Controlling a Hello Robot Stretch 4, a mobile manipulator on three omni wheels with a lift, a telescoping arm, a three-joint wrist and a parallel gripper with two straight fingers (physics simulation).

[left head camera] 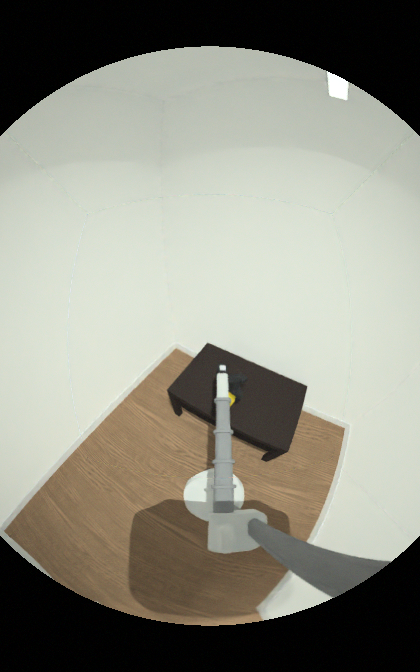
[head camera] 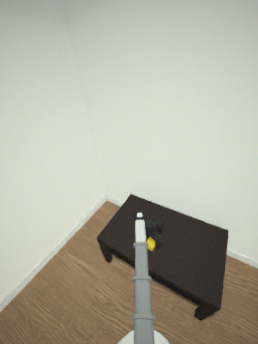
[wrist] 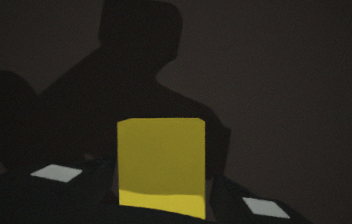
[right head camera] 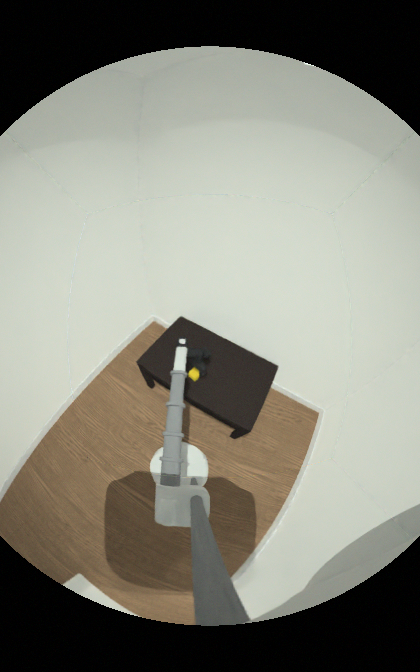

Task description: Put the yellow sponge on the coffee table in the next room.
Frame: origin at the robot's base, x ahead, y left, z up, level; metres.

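Where they show: gripper, fingertip midpoint: [head camera: 152,241] [wrist: 163,178].
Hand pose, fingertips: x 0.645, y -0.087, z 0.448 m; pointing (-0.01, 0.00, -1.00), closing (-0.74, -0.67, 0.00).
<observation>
After its pixels a point has its place.
The yellow sponge [head camera: 150,244] @(y -0.071, x 0.616, z 0.468 m) [left head camera: 231,398] [right head camera: 194,373] [wrist: 161,154] @(y -0.102, x 0.664, z 0.468 m) sits on the dark brown coffee table [head camera: 190,255] @(y -0.348, x 0.552, z 0.423 m) [left head camera: 272,407] [right head camera: 237,387] [wrist: 271,86] @(y -0.213, x 0.644, z 0.423 m), near its front left part. My gripper [head camera: 155,237] [left head camera: 235,389] [right head camera: 198,364] [wrist: 161,190] @(y -0.087, x 0.645, z 0.448 m) points down over the table at the end of the extended arm. It is open. In the wrist view the two fingers stand apart on either side of the sponge, with a dark gap between each finger and the sponge. The sponge's underside is hidden.
The coffee table stands in a room corner, close to the white walls [head camera: 172,107] @(y -0.241, x 1.106, z 1.272 m) with a white baseboard [head camera: 55,249] @(y 0.887, x 0.775, z 0.033 m). Wood floor [head camera: 77,295] @(y 0.559, x 0.405, z -0.027 m) lies between my base [left head camera: 214,492] and the table. The arm [head camera: 142,276] @(y -0.003, x 0.314, z 0.795 m) reaches over the table's front edge.
</observation>
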